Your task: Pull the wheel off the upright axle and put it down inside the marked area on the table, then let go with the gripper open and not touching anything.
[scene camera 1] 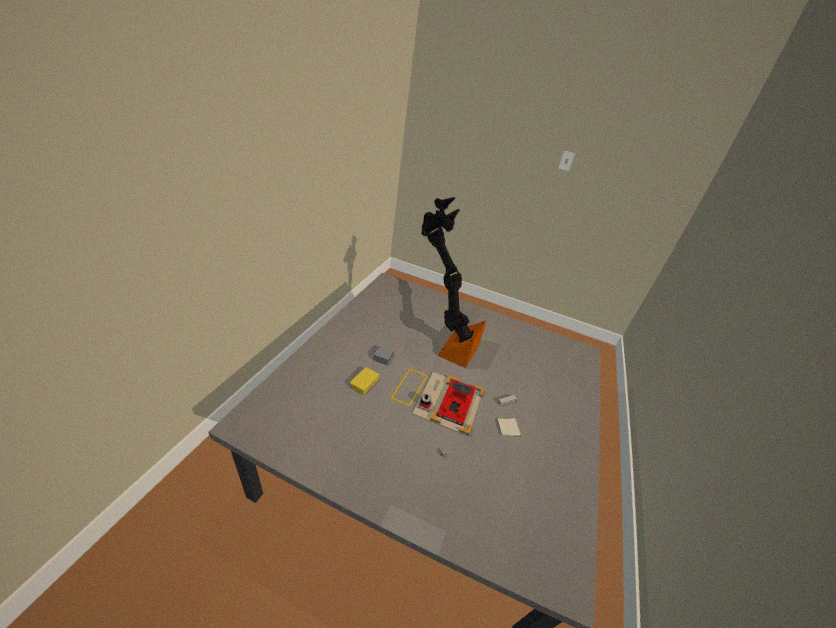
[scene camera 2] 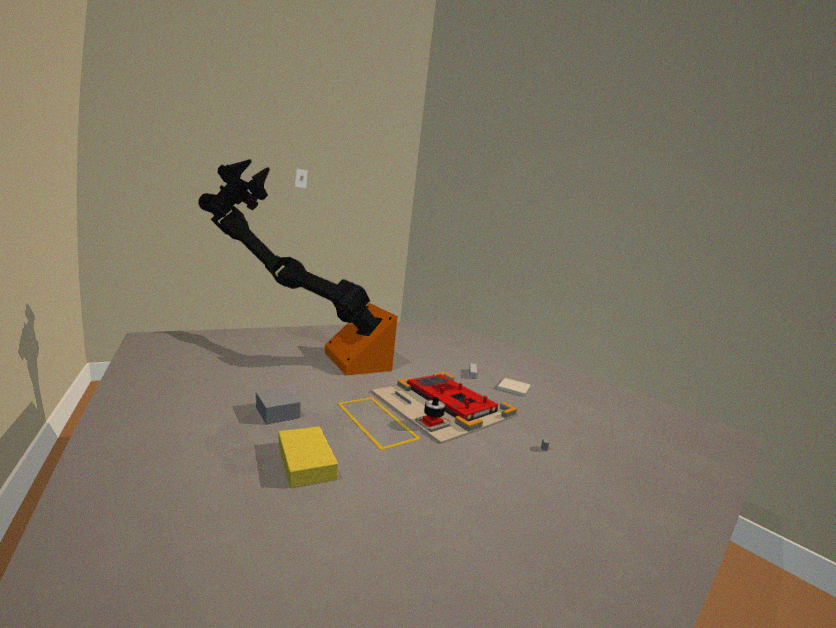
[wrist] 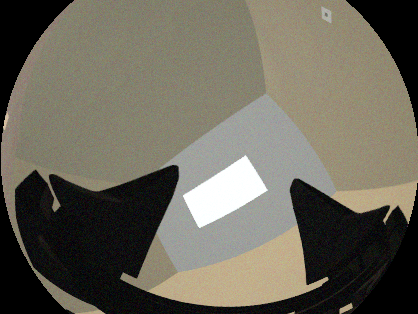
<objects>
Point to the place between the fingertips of my gripper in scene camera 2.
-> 259,164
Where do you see a grey block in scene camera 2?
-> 275,405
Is my gripper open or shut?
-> Open.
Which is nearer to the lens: the red plate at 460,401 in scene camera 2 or the yellow block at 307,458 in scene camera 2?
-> The yellow block.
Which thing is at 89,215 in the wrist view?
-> My gripper.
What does my gripper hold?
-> Nothing.
</objects>
